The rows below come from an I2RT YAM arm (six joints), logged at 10 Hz.
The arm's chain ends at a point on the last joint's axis. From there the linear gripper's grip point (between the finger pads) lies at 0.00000 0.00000 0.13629 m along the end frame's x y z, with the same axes.
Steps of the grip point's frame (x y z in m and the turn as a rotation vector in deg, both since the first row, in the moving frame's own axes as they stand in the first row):
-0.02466 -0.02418 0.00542 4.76 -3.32 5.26
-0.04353 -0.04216 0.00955 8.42 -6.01 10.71
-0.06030 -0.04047 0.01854 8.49 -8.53 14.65
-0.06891 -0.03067 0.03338 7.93 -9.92 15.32
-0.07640 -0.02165 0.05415 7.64 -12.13 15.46
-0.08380 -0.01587 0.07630 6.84 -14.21 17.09
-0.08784 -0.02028 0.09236 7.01 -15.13 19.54
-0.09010 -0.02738 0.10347 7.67 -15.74 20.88
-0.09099 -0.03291 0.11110 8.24 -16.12 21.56
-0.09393 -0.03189 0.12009 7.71 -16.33 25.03
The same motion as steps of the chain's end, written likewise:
-0.01731 -0.01253 0.00612 4.76 -3.32 5.26
-0.03126 -0.02103 0.01176 8.42 -6.01 10.71
-0.04294 -0.01807 0.02152 8.49 -8.53 14.65
-0.04828 -0.00906 0.03669 7.93 -9.92 15.32
-0.05062 -0.00003 0.05837 7.64 -12.13 15.46
-0.05331 0.00493 0.08139 6.84 -14.21 17.09
-0.05584 0.00188 0.09804 7.01 -15.13 19.54
-0.05732 -0.00312 0.10971 7.67 -15.74 20.88
-0.05778 -0.00702 0.11777 8.24 -16.12 21.56
-0.06085 -0.00614 0.12670 7.71 -16.33 25.03

